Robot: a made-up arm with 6 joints.
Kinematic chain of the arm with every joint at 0, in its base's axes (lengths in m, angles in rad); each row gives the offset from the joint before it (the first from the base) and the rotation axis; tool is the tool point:
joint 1: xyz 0 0 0.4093 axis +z
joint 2: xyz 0.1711 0 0 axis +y
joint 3: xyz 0 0 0.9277 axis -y
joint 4: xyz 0 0 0.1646 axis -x
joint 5: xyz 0.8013 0 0 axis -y
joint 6: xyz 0.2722 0 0 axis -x
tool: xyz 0 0 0
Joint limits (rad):
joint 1: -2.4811..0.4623
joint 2: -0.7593..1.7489
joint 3: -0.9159..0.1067
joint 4: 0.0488..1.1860
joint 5: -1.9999..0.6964
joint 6: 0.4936..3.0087
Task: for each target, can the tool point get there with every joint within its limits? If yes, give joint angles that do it. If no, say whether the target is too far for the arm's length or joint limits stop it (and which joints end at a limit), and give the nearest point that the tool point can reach.
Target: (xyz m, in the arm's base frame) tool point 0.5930 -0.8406 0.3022
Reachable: yes | joints -0.7617 0.6048 -0.6502 0.9592 -1.1043 2.5677
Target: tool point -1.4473 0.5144 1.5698
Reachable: no: joint limits stop it (at a limit: joint 1, joint 4) | nearest point -0.8081 -0.3083 1.5698 | short by 1.042 m
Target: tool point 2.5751 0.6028 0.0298
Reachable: no: too far | nearest point 1.7830 0.4174 0.1546 | short by 0.823 m
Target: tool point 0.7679 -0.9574 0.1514
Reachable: yes | joints -0.7529 0.9754 -0.2017 0.6944 -1.4855 0.8390
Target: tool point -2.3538 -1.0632 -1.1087
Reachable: no: too far | nearest point -1.2426 -0.9761 -0.5048 | short by 1.268 m
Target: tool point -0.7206 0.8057 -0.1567
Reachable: no: joint limits stop it (at a limit: joint 1, joint 2, joint 3, joint 4) | nearest point -0.4207 -0.0172 -0.2118 | short by 0.878 m
